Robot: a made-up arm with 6 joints.
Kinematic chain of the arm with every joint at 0, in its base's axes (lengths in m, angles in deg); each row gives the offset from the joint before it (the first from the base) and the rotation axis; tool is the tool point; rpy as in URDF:
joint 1: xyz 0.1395 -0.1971 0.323 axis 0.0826 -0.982 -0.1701
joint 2: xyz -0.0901 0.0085 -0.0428 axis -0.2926 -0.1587 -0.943
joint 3: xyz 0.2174 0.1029 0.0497 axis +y
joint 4: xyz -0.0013 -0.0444 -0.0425 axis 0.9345 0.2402 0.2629
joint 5: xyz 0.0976 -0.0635 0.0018 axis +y
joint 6: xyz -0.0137 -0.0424 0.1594 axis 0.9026 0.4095 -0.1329
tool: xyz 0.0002 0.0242 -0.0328 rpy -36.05 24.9 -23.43
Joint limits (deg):
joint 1: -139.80..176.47
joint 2: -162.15..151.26
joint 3: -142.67..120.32
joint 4: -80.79..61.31
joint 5: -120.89..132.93
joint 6: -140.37..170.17
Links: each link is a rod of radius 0.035 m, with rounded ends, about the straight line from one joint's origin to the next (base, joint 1, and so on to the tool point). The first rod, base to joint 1, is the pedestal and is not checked.
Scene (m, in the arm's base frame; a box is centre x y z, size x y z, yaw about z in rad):
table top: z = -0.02
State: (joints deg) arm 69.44 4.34 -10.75 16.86 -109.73 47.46
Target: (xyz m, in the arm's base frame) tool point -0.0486 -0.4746 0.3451
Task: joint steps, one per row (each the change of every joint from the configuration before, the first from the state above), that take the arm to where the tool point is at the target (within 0.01 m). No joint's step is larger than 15 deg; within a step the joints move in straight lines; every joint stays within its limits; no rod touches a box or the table.
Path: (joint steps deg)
1: -5.82 13.89 -8.71 -1.86 -1.59 -2.00
2: -5.83 13.89 -8.70 -1.86 -1.60 -1.99
3: -5.82 13.89 -8.71 -1.85 -1.59 -2.00
4: -5.83 13.89 -8.71 -1.86 -1.60 -2.00
5: -5.82 13.89 -8.70 -1.86 -1.59 -2.00
6: -5.83 13.90 -8.71 -1.86 -1.60 -1.99
7: -5.82 13.89 -8.71 -1.85 -1.59 -2.00

